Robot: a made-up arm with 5 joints.
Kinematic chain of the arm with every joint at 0, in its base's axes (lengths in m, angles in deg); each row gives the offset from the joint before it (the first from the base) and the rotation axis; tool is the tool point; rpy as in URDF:
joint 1: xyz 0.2 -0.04 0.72 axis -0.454 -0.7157 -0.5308
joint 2: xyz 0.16 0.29 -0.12 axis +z
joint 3: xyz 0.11 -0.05 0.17 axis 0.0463 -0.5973 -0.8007
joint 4: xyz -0.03 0 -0.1 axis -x
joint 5: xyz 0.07 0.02 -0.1 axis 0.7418 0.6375 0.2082
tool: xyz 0.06 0 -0.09 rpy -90 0 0
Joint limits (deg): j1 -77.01..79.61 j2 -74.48..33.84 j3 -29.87..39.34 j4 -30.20..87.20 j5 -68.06..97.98
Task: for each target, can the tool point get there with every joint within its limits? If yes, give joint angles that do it. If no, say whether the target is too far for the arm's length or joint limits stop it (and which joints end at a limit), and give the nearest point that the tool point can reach.
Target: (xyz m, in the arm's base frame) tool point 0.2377 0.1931 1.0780
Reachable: no: joint limits stop it (at a limit: joint 1, joint 2, joint 3, joint 4, joint 5) | nearest point 0.0777 0.2825 0.8917 | short by 0.261 m
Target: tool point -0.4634 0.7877 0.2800
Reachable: no: too far | nearest point 0.0425 0.4927 0.6586 | short by 0.697 m
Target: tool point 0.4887 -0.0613 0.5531
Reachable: yes | joints 19.13 -55.28 8.36 6.87 -3.72
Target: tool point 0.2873 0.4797 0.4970
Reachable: yes | joints -50.54 21.47 32.24 19.50 30.04
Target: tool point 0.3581 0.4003 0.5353
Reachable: yes | joints -58.22 22.58 28.85 39.87 -44.75
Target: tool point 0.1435 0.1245 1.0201
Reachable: no: joint limits stop it (at a limit: joint 1, joint 2, joint 3, joint 4, joint 5) | nearest point 0.0777 0.2825 0.8917 | short by 0.214 m
